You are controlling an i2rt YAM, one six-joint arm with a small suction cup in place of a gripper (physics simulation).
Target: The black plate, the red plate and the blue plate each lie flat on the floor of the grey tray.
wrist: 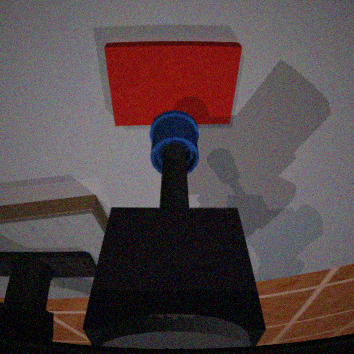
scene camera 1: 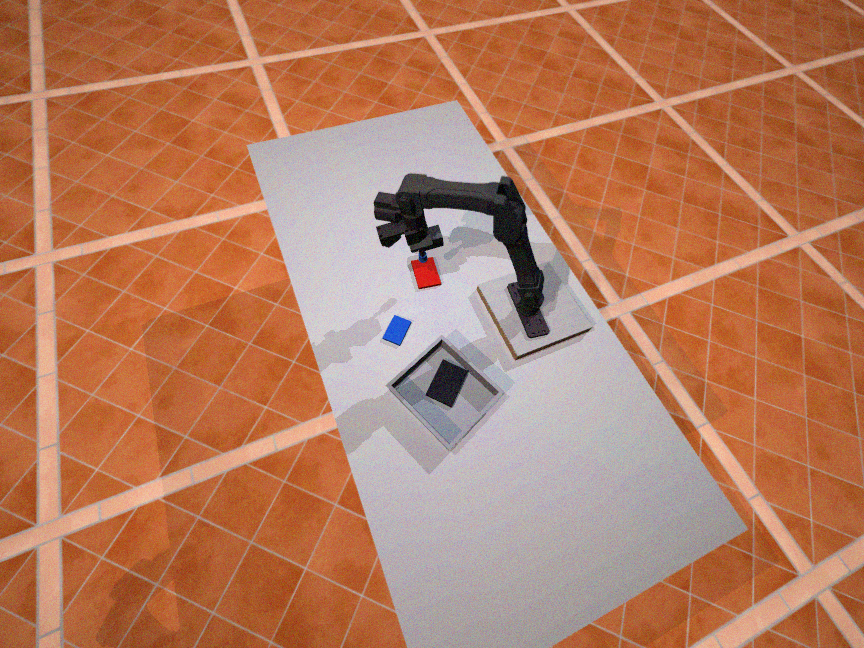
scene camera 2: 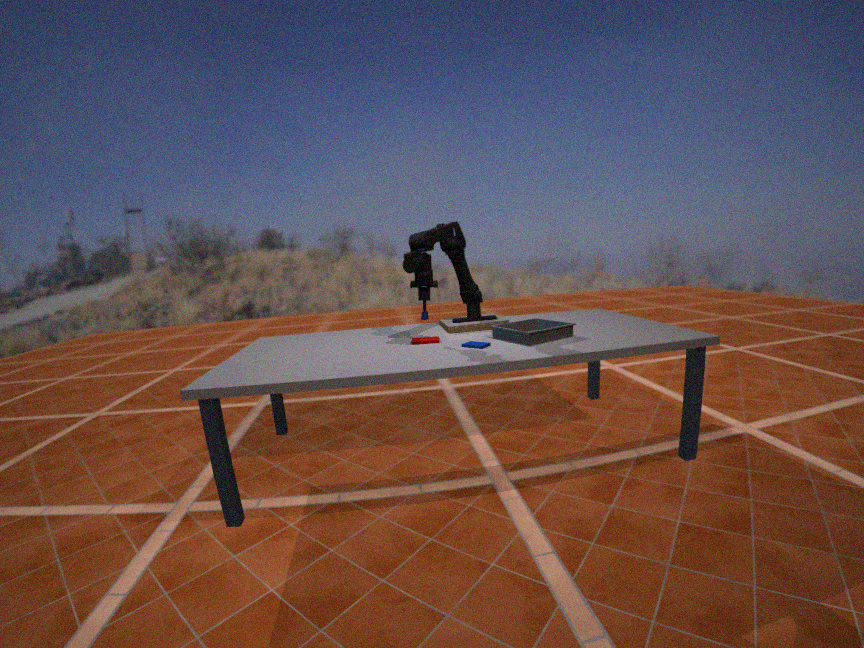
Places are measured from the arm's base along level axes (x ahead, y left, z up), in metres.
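Pixels of known places: end effector, tool point: (wrist: 174, 133) (scene camera 1: 423, 258) (scene camera 2: 424, 318); arm's base, origin of the base link: (wrist: 33, 262) (scene camera 1: 527, 309) (scene camera 2: 474, 320).
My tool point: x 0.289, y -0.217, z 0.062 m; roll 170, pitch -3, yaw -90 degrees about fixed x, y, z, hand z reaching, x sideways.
Note:
For each thing: its middle in the pictures, then the offset to it from my tool point. Level surfaces: height alone.
- black plate, body centre: (scene camera 1: 447, 382) dz -0.086, dx +0.023, dy +0.385 m
- grey tray, body centre: (scene camera 1: 444, 391) (scene camera 2: 532, 331) dz -0.069, dx +0.041, dy +0.412 m
- red plate, body centre: (wrist: 172, 85) (scene camera 1: 425, 272) (scene camera 2: 425, 340) dz -0.088, dx -0.014, dy -0.003 m
- blue plate, body centre: (scene camera 1: 397, 330) (scene camera 2: 476, 344) dz -0.089, dx +0.127, dy +0.183 m
- table, its level: dz -0.093 m
The black plate (scene camera 1: 447, 382) lies flat on the floor of the grey tray (scene camera 1: 420, 412) (scene camera 2: 516, 334). The red plate (scene camera 1: 425, 272) (scene camera 2: 425, 340) (wrist: 173, 80) lies on the table, outside the tray. The blue plate (scene camera 1: 397, 329) (scene camera 2: 475, 344) lies flat on the table between the red plate and the tray. My suction cup (scene camera 1: 422, 257) (scene camera 2: 424, 315) (wrist: 174, 137) is blue, points down and hangs above the table with a gap over the red plate. It holds nothing, so it is open. The inside of the tray is hidden in scene camera 2.
The arm's base stands on a low pale board with brown edges (scene camera 1: 496, 323) (scene camera 2: 453, 328), behind the plates and beside the tray. The tray's walls stand up around the black plate. Shadows of the arm fall across the table (scene camera 1: 558, 474) (scene camera 2: 314, 359).

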